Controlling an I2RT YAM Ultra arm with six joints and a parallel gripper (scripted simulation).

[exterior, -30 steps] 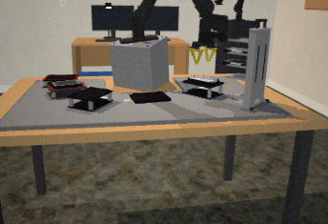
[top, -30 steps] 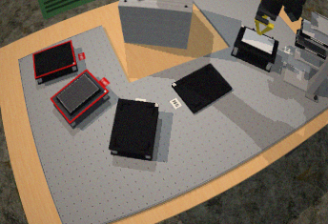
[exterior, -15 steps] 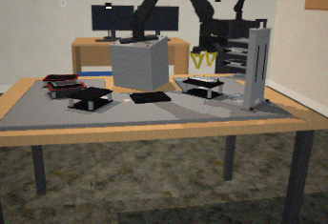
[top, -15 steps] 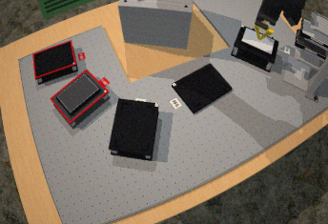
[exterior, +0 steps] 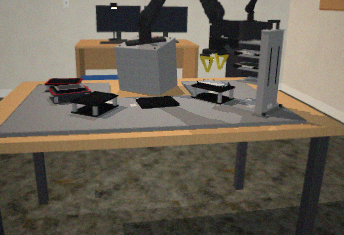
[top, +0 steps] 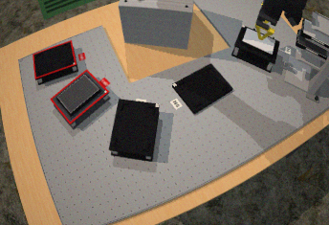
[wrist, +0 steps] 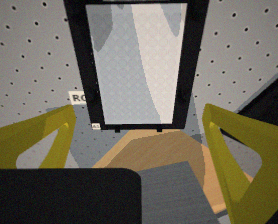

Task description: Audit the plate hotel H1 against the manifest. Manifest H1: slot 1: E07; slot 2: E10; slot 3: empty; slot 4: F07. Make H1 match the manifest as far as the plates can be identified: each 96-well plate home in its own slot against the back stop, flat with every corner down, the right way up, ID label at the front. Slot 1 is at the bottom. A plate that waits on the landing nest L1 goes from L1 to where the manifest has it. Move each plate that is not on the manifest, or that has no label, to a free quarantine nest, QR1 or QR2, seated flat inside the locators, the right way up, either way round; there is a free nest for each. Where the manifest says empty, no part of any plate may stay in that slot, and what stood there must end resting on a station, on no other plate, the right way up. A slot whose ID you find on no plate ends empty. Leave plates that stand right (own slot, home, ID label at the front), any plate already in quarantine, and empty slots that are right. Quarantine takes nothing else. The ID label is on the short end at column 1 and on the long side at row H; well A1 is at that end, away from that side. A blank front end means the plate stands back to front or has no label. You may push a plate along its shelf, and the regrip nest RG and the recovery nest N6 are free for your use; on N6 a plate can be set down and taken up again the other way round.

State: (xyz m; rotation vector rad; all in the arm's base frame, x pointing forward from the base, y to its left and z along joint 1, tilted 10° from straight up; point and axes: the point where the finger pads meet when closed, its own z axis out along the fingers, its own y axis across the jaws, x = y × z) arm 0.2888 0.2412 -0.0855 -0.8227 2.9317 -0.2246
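Right now my hand is 8 cm above the black regrip nest RG. From my hand the other things lie so: pale grey 96-well plate (16 cm ahead, 10 cm to the left, 9 cm above); then A1 mark (9 cm behind, 1 cm to the left, 8 cm below); then RG tag (10 cm behind, 4 cm to the left, 14 cm below).
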